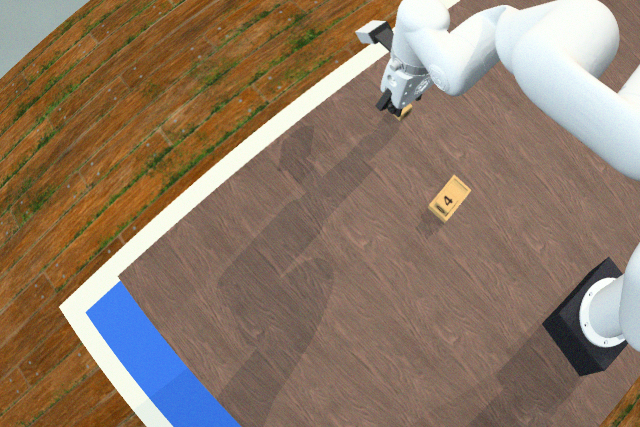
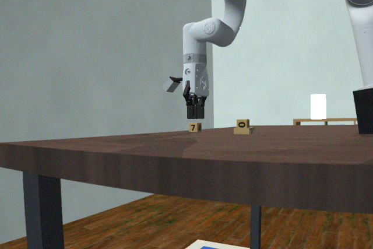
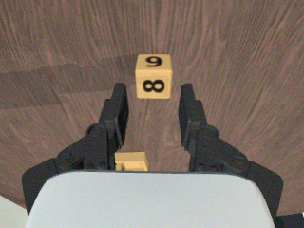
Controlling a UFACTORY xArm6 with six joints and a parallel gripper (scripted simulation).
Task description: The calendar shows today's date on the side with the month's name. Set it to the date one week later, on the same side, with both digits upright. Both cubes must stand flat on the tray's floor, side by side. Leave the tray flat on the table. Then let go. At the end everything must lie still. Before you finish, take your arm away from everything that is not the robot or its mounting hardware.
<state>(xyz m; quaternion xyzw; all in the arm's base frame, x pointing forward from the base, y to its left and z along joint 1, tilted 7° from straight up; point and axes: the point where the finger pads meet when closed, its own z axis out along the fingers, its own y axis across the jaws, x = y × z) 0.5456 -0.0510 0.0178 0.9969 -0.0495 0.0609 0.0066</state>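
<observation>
My gripper is now 5 cm above the wooden cube. The rest, counted from my hand: tray (17 cm behind, 7 cm to the left, 5 cm below).
</observation>
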